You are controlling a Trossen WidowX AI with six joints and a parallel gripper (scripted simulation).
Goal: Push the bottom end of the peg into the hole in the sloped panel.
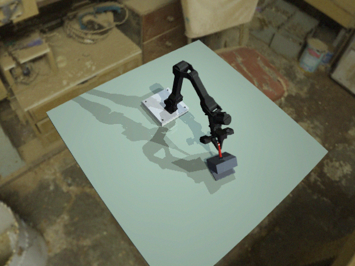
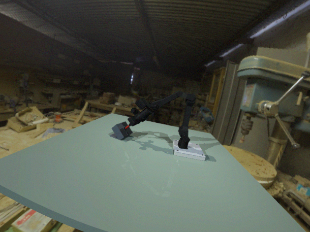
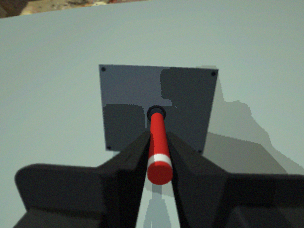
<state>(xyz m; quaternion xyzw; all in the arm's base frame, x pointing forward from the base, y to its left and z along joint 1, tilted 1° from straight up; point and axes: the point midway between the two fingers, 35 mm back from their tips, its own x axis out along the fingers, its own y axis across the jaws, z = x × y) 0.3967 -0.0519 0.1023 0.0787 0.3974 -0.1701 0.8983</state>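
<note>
The grey sloped panel is 5 cm ahead of my gripper tip, 2 cm to the right of it and 6 cm below it. Round my gripper tip: red peg: 1 cm behind, 1 cm above.
</note>
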